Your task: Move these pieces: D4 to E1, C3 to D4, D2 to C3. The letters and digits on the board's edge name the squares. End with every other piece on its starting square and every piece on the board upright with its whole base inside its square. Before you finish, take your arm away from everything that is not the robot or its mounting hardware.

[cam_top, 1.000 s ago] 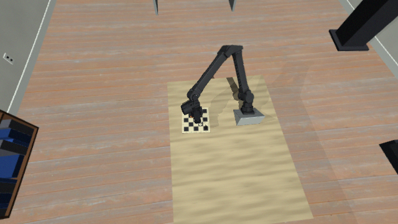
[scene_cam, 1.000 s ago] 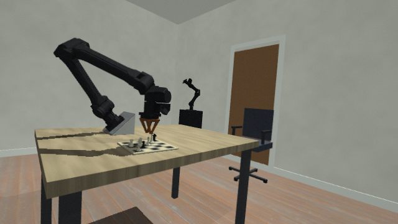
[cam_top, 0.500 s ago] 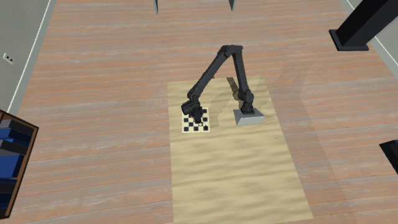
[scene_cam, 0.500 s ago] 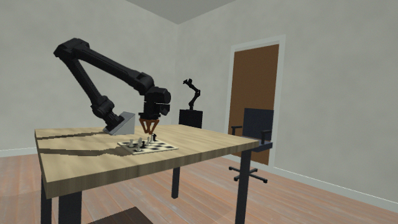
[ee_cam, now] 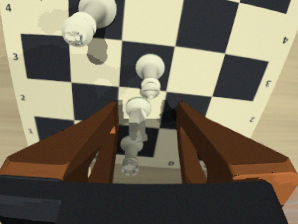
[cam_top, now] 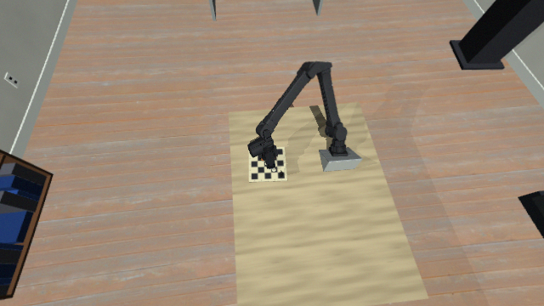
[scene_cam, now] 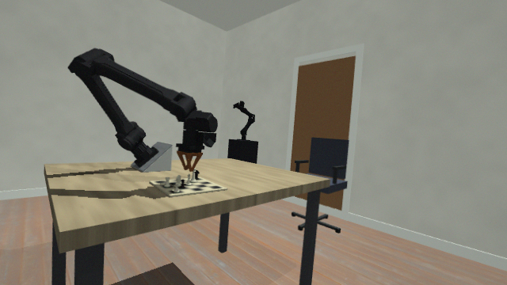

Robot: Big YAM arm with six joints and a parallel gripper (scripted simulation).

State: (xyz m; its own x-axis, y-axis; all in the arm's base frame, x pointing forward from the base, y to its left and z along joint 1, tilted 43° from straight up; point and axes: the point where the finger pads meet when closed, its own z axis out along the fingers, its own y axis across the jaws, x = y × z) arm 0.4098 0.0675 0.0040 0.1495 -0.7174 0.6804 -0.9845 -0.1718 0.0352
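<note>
The small chessboard lies 7 cm below my hand. Round my hand: black pawn 5 cm below, 4 cm to the right, 4 cm ahead.
</note>
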